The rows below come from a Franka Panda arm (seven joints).
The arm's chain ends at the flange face. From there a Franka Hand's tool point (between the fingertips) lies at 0.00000 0.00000 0.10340 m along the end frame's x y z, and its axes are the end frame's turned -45 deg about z.
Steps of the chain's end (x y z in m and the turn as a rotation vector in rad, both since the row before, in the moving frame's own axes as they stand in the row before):
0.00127, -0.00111, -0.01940, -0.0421, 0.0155, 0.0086
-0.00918, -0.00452, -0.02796, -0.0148, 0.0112, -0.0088
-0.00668, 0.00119, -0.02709, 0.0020, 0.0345, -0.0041
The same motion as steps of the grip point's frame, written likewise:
-0.00028, 0.00431, -0.01950, -0.0407, -0.0188, 0.0086
-0.00355, -0.00779, -0.02798, -0.0184, -0.0025, -0.0088
-0.00289, -0.00151, -0.02715, -0.0230, 0.0258, -0.0041

